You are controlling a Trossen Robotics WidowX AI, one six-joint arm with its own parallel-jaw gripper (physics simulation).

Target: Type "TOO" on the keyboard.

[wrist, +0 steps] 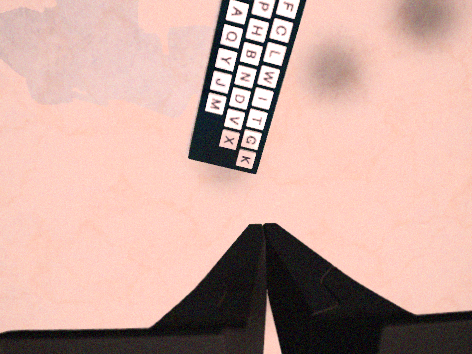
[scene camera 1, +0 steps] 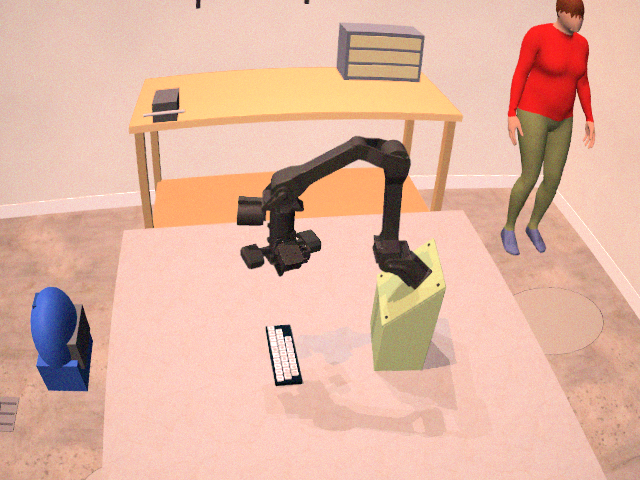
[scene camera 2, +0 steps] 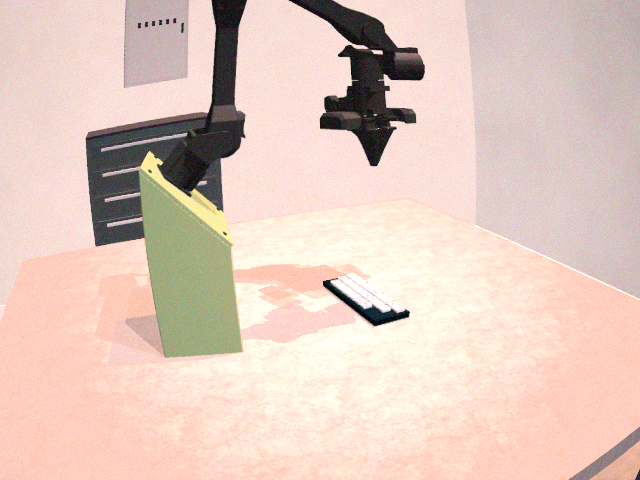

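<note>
The keyboard is a dark slab with white letter keys, lying flat on the table. In the wrist view it runs up out of the top edge, with its end near the K key closest to the fingers. The T key shows in the right-hand column, between I and G. The O key does not show in the wrist view. My gripper is shut and empty, pointing down high above the table. In the wrist view its tips appear below the K end of the keyboard.
The arm's base sits on a green sloped pedestal on the table. A wooden workbench with a drawer unit stands behind. A person in red stands at the right. Blurred dark spots show in the wrist view.
</note>
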